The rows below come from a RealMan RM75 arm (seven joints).
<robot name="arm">
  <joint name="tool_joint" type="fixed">
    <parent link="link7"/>
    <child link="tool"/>
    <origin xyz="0 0 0"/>
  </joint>
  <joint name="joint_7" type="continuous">
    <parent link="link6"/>
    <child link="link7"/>
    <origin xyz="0 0 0.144"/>
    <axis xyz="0 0 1"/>
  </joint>
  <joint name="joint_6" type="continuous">
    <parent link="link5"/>
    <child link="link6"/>
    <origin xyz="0 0 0"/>
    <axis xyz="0 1 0"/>
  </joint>
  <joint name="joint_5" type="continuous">
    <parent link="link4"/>
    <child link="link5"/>
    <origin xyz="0 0 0.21"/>
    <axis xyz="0 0 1"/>
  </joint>
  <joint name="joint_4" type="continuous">
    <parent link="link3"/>
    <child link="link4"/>
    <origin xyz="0 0 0"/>
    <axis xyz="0 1 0"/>
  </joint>
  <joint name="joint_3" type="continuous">
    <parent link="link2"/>
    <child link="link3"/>
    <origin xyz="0 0 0.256"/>
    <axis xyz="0 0 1"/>
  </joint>
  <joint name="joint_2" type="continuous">
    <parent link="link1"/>
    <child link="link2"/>
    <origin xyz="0 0 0"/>
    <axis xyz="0 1 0"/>
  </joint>
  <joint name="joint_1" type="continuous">
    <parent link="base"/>
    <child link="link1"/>
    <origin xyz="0 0 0.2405"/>
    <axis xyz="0 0 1"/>
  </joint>
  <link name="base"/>
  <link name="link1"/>
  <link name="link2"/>
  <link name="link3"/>
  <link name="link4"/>
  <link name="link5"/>
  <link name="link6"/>
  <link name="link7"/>
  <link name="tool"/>
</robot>
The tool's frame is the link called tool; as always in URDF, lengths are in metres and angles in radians. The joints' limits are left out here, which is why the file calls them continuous.
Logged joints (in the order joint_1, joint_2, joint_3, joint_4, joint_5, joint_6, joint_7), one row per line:
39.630 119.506 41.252 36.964 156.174 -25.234 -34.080
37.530 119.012 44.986 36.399 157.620 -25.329 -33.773
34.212 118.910 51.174 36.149 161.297 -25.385 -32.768
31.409 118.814 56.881 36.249 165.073 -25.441 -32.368
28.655 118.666 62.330 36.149 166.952 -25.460 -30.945
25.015 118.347 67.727 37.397 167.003 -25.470 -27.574
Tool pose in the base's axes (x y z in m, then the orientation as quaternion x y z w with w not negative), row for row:
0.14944 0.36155 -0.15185 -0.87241 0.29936 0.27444 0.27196
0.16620 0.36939 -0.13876 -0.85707 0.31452 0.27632 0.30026
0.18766 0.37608 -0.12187 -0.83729 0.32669 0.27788 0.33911
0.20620 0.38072 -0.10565 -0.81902 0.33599 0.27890 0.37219
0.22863 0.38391 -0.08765 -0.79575 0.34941 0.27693 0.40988
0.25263 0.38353 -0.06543 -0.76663 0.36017 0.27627 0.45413
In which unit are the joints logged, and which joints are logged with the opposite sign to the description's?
The joints are logged in degrees. Opposite sign: joint_5, joint_7.
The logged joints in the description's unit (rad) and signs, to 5 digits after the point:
0.69167 2.08577 0.71998 0.64514 -2.72575 -0.44042 0.59481
0.65502 2.07715 0.78515 0.63528 -2.75099 -0.44207 0.58945
0.59711 2.07537 0.89315 0.63092 -2.81516 -0.44305 0.57191
0.54819 2.07370 0.99276 0.63266 -2.88107 -0.44403 0.56493
0.50012 2.07111 1.08786 0.63092 -2.91386 -0.44436 0.54009
0.43659 2.06554 1.18206 0.65270 -2.91475 -0.44454 0.48126

